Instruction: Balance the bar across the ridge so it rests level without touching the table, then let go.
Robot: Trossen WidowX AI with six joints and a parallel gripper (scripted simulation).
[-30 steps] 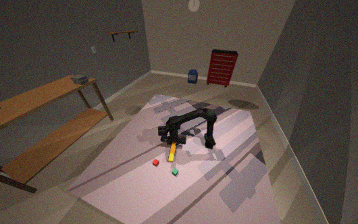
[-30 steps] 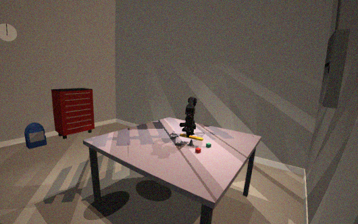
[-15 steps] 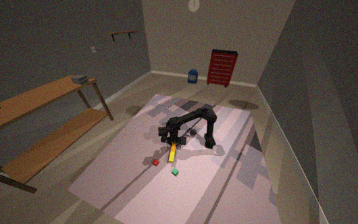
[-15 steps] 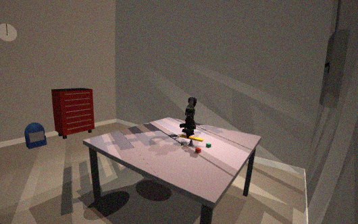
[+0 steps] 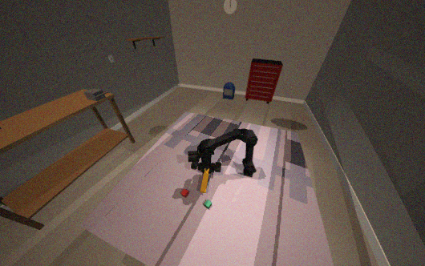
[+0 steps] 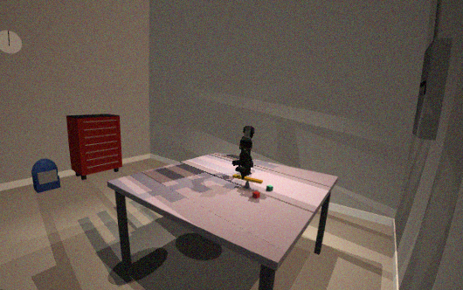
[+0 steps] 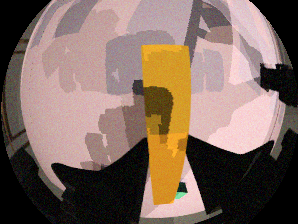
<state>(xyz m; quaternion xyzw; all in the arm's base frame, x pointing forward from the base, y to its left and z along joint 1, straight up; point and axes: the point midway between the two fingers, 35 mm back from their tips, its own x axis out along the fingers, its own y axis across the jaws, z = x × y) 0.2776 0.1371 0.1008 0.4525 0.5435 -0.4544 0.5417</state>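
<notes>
Now: gripper tip 3 cm to the right of the yellow bar. The rest, counted from my gripper tip: green cube: 17 cm to the left, 7 cm behind, 5 cm below; then red cube: 15 cm to the left, 9 cm ahead, 5 cm below.
</notes>
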